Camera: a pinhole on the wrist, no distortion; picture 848 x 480 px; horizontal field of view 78.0 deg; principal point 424.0 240.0 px. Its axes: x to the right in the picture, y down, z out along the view. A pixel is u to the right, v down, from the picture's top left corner.
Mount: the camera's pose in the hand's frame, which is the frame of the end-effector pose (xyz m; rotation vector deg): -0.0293 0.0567 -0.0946 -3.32 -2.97 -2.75
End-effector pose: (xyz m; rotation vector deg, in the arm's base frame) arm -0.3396 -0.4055 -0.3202 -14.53 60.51 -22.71
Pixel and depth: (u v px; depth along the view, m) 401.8 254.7 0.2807
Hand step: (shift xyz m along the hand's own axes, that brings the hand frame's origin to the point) -0.0549 0.0817 0.1842
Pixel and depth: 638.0 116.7 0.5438
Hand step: 0.1587 -0.0492 0.4666
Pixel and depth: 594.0 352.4 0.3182
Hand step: 0.0611 0.1388 0.2243
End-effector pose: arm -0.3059 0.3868 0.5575 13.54 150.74 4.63
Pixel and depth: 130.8 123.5 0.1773
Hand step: -0.1392 0.0325 0.0791
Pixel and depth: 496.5 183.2 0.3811
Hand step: 0.0021 0.0356 0.2905
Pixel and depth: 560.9 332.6 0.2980
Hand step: 0.0360 0.1232 0.2037
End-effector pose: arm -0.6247 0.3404 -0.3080 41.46 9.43 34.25
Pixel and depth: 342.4 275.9 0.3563
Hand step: -0.1014 0.1047 0.2563
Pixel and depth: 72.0 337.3 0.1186
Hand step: -0.1137 0.0894 0.0182
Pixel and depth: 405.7 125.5 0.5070
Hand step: -0.0780 -0.0231 0.4162
